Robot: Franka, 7 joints.
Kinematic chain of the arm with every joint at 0, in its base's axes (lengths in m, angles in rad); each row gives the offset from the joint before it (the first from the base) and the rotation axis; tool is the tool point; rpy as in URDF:
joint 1: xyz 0 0 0.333 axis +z
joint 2: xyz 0 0 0 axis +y
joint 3: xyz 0 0 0.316 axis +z
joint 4: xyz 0.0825 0 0 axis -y
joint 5: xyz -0.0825 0 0.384 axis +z
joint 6: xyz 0 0 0 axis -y
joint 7: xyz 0.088 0 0 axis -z
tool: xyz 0 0 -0.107 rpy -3.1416 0 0
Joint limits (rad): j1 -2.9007..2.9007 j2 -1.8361..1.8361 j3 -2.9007..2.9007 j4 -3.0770..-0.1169 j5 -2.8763..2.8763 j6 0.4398..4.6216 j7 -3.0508..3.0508
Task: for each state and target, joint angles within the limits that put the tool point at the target. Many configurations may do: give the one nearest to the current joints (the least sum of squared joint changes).
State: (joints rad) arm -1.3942 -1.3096 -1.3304 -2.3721 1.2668 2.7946 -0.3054
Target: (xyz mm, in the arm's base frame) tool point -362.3 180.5 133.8
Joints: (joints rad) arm -1.9108 -1.0960 -1.8742 -2.5558 1.3320 3.0052 -0.3054
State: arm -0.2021 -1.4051 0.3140 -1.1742 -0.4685 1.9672 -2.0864
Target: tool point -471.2 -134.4 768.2
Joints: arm 0.0520 -1.8361 -0.1087 -1.4804 -0.4864 1.5729 -2.0864
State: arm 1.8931 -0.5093 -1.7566 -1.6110 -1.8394 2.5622 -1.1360
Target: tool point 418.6 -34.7 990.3
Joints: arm 1.6462 -0.6416 -0.9825 -1.2006 -1.8040 2.8574 -1.1360
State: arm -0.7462 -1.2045 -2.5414 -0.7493 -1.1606 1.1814 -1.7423
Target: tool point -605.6 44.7 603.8
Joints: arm -0.4437 -0.5917 -2.2384 -0.9263 -0.9867 0.7422 -1.7423
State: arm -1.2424 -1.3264 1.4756 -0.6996 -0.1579 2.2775 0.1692
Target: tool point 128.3 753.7 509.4
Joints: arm -1.0270 -1.3608 1.4853 -1.0136 -0.1473 1.9902 0.1692
